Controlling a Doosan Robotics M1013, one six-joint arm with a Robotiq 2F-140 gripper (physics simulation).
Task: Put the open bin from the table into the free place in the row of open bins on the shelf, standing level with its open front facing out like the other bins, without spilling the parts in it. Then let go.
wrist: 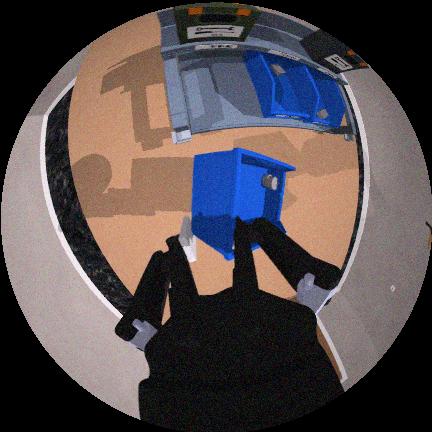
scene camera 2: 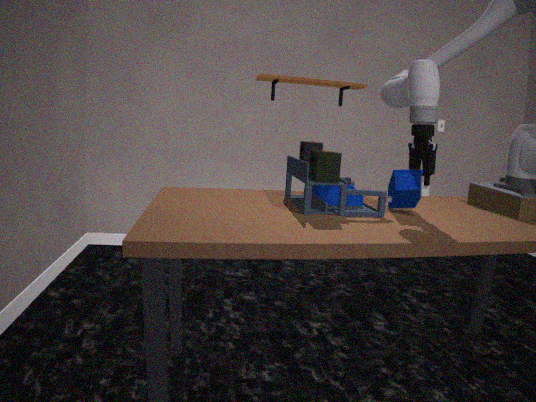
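Seen in the pictures: gripper, fingertip midpoint: (wrist: 205,219) (scene camera 2: 420,194); arm's base, origin of the base link: (scene camera 2: 522,189).
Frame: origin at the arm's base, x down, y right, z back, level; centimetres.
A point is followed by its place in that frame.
The blue open bin (scene camera 2: 405,189) {x 0.6, y -10.7, z -65.3 cm} (wrist: 215,192) {x -3.4, y -8.7, z -64.2 cm} is held tilted, low over the table, to the right of the grey-blue shelf (scene camera 2: 307,200) {x 5.3, y -9.8, z -98.8 cm} (wrist: 172,95) {x 1.4, y -10.5, z -77.6 cm} in the scene view. A grey round part (wrist: 270,181) {x 6.3, y 1.4, z -61.3 cm} shows inside the bin; the fingers hide some of its inside. My gripper (scene camera 2: 421,184) {x 2.3, y -10.8, z -59.3 cm} (wrist: 205,219) {x 2.3, y -10.8, z -59.3 cm} points down and is shut on the bin's wall. Whether the bin touches the table is unclear. Two blue bins (wrist: 287,92) {x 9.0, y 12.3, z -79.8 cm} (wrist: 328,102) {x 6.9, y 24.3, z -78.5 cm} stand side by side in the shelf's lower row. The free place is left of them in the wrist view.
A green case (scene camera 2: 326,166) {x -5.3, y -7.5, z -92.7 cm} (wrist: 215,30) {x -3.3, y -2.8, z -87.5 cm} and a dark case (scene camera 2: 310,149) {x -9.6, y 16.3, z -91.1 cm} (wrist: 334,54) stand on the shelf's upper level. The wooden table (scene camera 2: 210,220) {x 9.9, y -18.8, z -128.7 cm} (wrist: 120,240) {x 9.9, y -32.6, z -56.7 cm} carries the shelf. A wooden wall board (scene camera 2: 310,81) hangs high behind. The arm's base block (scene camera 2: 500,201) {x 5.0, y -2.7, z -14.5 cm} is at the right.
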